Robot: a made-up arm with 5 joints.
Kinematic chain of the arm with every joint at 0, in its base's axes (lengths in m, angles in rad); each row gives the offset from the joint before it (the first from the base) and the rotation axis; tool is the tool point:
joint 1: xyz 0 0 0.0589 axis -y
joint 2: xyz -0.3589 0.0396 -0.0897 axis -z
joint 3: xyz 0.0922 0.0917 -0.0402 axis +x
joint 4: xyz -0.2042 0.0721 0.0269 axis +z
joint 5: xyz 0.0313 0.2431 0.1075 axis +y
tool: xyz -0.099 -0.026 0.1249
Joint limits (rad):
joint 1: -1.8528..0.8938
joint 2: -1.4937..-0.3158
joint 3: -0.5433..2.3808
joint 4: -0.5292..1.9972
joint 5: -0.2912..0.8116
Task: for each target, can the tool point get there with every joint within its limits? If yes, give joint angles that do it. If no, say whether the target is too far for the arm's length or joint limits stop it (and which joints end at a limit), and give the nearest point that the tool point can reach.
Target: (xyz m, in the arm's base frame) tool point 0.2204 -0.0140 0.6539
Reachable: yes | joints -1.4833 -1.1101 0.5897 0.1545 0.4854
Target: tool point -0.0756 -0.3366 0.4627
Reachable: yes | joints -1.4816 -0.7913 1.8713 0.8908 0.2415
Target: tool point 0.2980 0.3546 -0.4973
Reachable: no: joint limits stop it (at a limit: joint 1, joint 2, joint 3, joint 4, joint 5) | nearest point 0.0923 0.0621 -0.1157 | short by 0.523 m
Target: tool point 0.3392 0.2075 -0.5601
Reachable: no: joint limits stop it (at a limit: joint 1, joint 2, joint 3, joint 4, joint 5) | nearest point -0.1008 -0.0300 -0.6538 | short by 0.509 m
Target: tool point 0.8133 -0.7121 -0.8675
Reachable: no: too far | nearest point 0.0902 -0.2645 -0.4086 | short by 0.966 m
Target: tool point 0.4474 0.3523 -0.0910
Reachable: no: joint limits stop it (at a limit: joint 1, joint 2, joint 3, joint 4, joint 5) | nearest point 0.0923 0.0621 -0.1157 | short by 0.459 m
